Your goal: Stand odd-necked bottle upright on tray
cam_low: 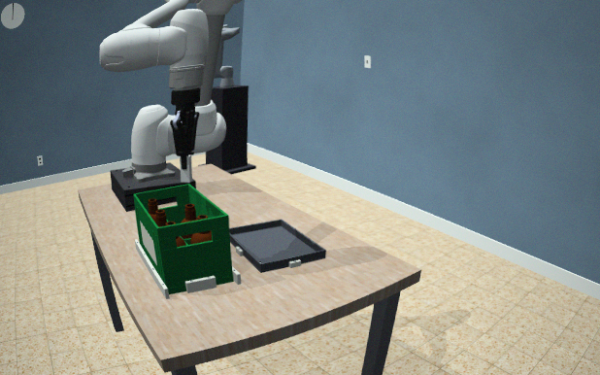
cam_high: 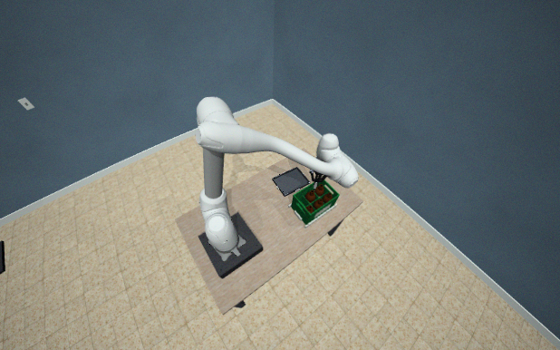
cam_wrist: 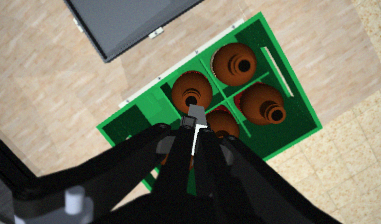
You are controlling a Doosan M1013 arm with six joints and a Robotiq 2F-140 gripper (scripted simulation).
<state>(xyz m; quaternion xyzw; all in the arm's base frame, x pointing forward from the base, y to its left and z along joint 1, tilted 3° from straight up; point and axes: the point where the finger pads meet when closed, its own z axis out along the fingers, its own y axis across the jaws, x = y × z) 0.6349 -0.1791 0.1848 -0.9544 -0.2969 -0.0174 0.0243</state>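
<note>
My hand is 180 mm above the green crate, 40 mm to the left of it and 10 mm past it. The rest, counted from my hand: dark tray 250 mm below, 240 mm to the left, 50 mm ahead; brown bottle 170 mm below, 90 mm ahead, 10 mm to the right.
</note>
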